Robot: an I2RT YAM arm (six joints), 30 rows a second.
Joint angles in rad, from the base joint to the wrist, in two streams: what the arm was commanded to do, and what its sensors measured. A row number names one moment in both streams.
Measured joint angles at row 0:
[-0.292, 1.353, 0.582, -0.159, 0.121, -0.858]
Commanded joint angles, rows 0 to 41:
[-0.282, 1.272, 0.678, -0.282, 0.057, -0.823]
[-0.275, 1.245, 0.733, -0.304, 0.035, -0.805]
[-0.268, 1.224, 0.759, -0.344, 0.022, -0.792]
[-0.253, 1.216, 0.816, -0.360, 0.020, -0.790]
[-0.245, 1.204, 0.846, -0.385, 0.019, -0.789]
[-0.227, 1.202, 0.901, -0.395, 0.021, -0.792]
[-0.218, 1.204, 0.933, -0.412, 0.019, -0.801]
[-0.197, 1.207, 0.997, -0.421, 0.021, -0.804]
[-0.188, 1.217, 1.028, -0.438, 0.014, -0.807]
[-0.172, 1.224, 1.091, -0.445, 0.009, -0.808]
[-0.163, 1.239, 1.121, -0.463, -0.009, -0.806]
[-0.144, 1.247, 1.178, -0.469, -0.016, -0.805]
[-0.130, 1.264, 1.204, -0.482, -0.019, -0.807]
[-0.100, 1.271, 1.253, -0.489, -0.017, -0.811]
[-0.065, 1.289, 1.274, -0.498, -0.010, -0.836]
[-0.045, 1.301, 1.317, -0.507, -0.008, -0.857]
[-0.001, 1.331, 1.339, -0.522, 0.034, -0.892]
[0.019, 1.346, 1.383, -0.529, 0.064, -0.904]
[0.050, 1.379, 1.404, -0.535, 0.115, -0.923]
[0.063, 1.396, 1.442, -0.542, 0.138, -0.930]
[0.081, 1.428, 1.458, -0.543, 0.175, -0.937]
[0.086, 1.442, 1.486, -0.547, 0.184, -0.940]
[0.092, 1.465, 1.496, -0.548, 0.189, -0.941]
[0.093, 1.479, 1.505, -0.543, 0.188, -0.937]
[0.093, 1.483, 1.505, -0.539, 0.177, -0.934]
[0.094, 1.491, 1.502, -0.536, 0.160, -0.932]
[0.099, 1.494, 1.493, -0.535, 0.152, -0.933]
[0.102, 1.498, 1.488, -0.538, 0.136, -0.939]
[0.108, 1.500, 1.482, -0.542, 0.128, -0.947]
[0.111, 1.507, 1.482, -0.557, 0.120, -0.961]
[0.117, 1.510, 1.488, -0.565, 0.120, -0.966]
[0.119, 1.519, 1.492, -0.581, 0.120, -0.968]
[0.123, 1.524, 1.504, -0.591, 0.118, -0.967]
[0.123, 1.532, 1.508, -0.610, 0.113, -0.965]
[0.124, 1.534, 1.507, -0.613, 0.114, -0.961]
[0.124, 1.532, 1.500, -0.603, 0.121, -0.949]
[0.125, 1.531, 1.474, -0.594, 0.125, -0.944]
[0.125, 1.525, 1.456, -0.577, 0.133, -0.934]
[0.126, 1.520, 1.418, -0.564, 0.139, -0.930]
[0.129, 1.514, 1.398, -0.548, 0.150, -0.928]
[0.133, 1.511, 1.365, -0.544, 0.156, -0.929]
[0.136, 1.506, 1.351, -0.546, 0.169, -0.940]
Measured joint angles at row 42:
[0.120, 1.526, 1.421, -0.562, 0.131, -0.940]
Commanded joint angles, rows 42 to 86:
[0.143, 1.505, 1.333, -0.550, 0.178, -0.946]
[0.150, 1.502, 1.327, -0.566, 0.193, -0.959]
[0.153, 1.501, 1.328, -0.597, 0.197, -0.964]
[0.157, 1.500, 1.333, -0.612, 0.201, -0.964]
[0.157, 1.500, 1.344, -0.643, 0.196, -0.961]
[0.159, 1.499, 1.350, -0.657, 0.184, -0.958]
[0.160, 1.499, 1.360, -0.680, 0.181, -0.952]
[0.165, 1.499, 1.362, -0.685, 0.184, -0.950]
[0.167, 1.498, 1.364, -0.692, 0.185, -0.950]
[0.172, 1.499, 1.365, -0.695, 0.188, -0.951]
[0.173, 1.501, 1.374, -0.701, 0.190, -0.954]
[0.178, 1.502, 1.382, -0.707, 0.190, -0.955]
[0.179, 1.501, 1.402, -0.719, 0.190, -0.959]
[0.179, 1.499, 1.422, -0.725, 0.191, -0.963]
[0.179, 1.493, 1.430, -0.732, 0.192, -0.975]
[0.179, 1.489, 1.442, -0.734, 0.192, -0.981]
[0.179, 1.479, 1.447, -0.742, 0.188, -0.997]
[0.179, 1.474, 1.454, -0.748, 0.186, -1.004]
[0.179, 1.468, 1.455, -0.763, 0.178, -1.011]
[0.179, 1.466, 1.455, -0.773, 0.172, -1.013]
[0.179, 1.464, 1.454, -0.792, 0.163, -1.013]
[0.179, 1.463, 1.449, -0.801, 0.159, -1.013]
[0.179, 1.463, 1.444, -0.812, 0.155, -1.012]
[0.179, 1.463, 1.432, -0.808, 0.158, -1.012]
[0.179, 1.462, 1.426, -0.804, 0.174, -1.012]
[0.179, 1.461, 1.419, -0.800, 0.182, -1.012]
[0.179, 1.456, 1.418, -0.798, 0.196, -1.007]
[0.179, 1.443, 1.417, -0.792, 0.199, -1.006]
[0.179, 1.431, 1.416, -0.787, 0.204, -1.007]
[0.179, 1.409, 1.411, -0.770, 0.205, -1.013]
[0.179, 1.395, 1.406, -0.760, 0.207, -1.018]
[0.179, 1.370, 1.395, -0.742, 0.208, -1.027]
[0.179, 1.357, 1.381, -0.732, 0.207, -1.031]
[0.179, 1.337, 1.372, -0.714, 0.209, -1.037]
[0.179, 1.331, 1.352, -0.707, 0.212, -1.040]
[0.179, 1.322, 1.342, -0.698, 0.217, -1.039]
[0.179, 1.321, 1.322, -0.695, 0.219, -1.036]
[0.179, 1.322, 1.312, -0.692, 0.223, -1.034]
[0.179, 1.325, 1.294, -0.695, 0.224, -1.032]
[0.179, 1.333, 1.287, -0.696, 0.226, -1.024]
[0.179, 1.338, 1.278, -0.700, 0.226, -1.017]
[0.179, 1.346, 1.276, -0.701, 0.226, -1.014]
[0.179, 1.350, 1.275, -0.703, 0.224, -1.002]
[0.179, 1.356, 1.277, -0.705, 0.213, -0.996]
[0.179, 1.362, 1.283, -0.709, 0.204, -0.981]
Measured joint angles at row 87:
[0.172, 1.342, 1.279, -0.715, 0.209, -1.016]
